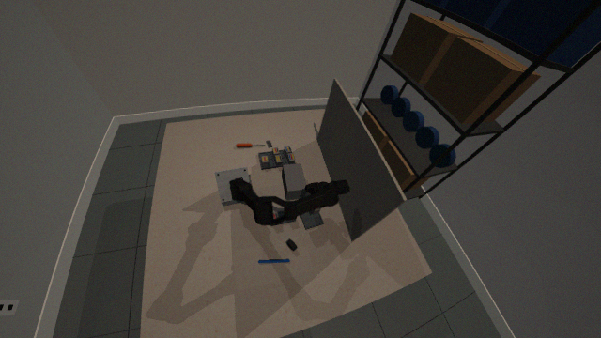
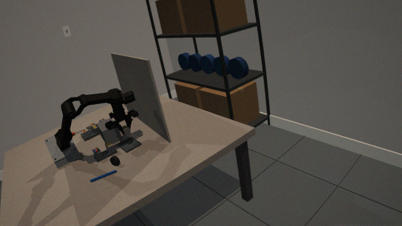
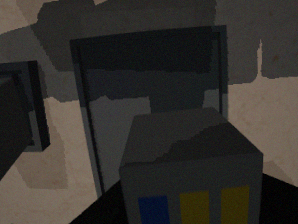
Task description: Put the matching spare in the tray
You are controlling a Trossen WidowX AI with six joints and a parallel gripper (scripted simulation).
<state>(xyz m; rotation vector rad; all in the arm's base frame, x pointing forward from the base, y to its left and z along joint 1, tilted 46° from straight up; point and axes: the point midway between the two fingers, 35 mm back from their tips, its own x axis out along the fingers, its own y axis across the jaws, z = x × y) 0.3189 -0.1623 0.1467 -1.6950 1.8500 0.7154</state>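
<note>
Right now the shallow tray is 7 cm below my gripper tip and 1 cm behind it. Round my gripper tip: black tape roll (16 cm behind, 12 cm to the right, 5 cm below); then grey spare (2 cm above); then grey mounted unit (20 cm to the left, 3 cm behind, 2 cm below).
</note>
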